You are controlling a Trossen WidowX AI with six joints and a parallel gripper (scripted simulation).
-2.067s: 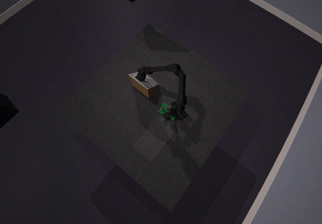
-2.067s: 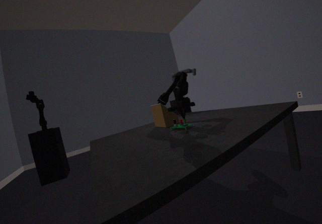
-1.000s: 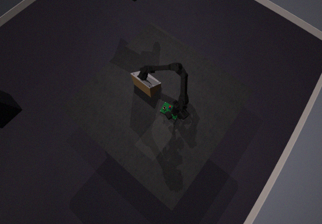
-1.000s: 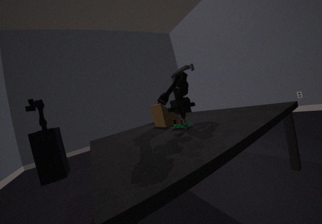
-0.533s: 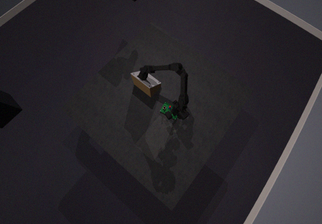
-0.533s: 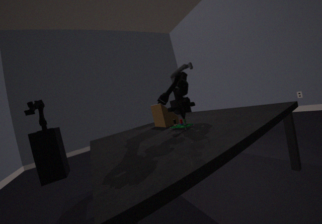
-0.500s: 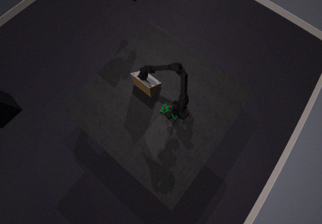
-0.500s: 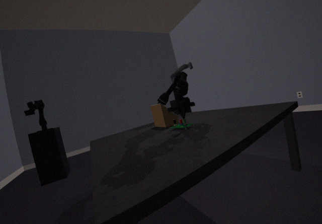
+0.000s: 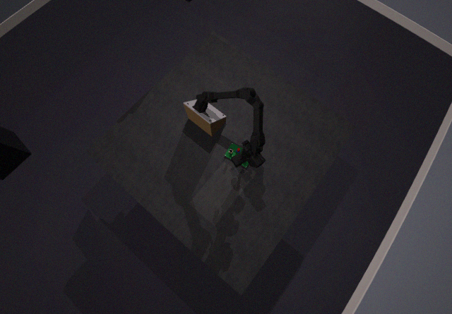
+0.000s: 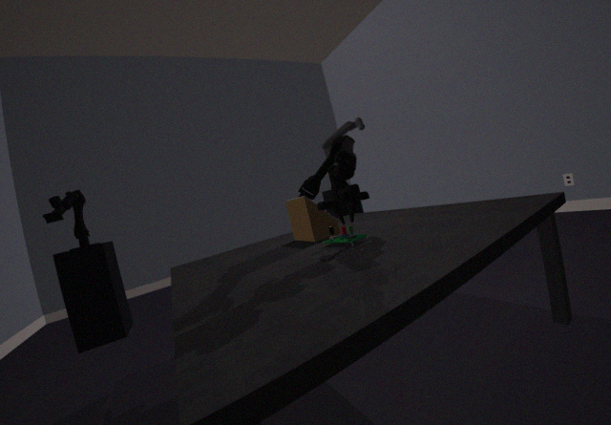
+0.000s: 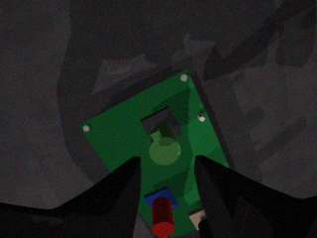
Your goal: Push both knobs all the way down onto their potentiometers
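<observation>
The green knob is 20 mm below my gripper tip. Also, from my gripper tip: potentiometer with knob 30 mm below.
</observation>
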